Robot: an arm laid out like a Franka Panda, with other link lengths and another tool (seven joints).
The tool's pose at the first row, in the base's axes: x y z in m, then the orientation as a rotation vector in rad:
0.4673 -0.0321 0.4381 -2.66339 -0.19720 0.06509
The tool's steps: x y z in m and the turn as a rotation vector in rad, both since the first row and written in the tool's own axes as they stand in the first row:
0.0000 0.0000 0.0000 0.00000 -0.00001 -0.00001
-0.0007 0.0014 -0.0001 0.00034 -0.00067 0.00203
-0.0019 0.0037 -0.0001 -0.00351 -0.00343 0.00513
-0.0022 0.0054 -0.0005 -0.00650 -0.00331 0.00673
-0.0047 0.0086 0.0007 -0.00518 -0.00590 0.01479
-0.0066 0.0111 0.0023 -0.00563 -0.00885 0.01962
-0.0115 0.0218 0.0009 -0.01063 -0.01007 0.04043
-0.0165 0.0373 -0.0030 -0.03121 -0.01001 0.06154
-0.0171 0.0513 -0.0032 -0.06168 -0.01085 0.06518
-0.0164 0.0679 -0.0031 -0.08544 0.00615 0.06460
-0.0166 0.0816 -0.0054 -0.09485 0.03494 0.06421
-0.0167 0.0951 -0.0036 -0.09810 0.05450 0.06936
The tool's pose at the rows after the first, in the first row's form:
0.4673 -0.0321 0.4381 -2.66339 -0.19722 0.06510
0.4668 -0.0335 0.4376 -2.66330 -0.19469 0.06666
0.4659 -0.0357 0.4365 -2.66753 -0.19177 0.07102
0.4659 -0.0374 0.4361 -2.67068 -0.18984 0.07113
0.4637 -0.0401 0.4336 -2.67028 -0.17983 0.07728
0.4620 -0.0418 0.4311 -2.67128 -0.17438 0.08273
0.4587 -0.0526 0.4275 -2.67832 -0.14735 0.09066
0.4560 -0.0688 0.4240 -2.70067 -0.12039 0.09581
0.4572 -0.0813 0.4178 -2.73138 -0.11764 0.09581
0.4600 -0.0958 0.4102 -2.75473 -0.11429 0.07062
0.4618 -0.1089 0.4060 -2.76314 -0.10586 0.03039
0.4633 -0.1200 0.3982 -2.76585 -0.09253 0.00505

